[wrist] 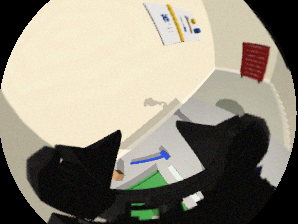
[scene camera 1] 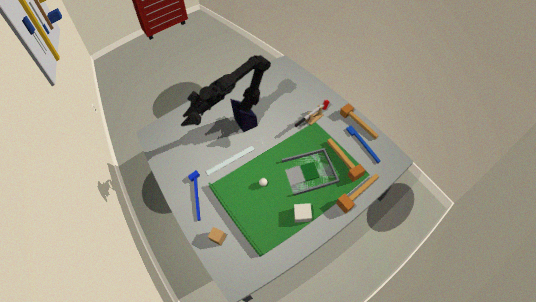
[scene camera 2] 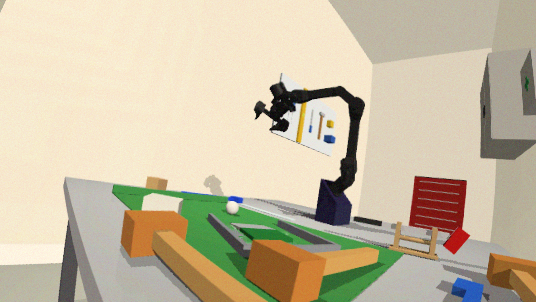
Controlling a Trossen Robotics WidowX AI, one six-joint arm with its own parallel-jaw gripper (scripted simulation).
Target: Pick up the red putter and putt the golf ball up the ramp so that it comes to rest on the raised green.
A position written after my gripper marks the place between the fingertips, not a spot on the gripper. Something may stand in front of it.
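Observation:
So you can picture it, my gripper [wrist: 149, 128] is open and there's nothing in it, and I can see a green mat [scene camera 1: 266, 214] as well.

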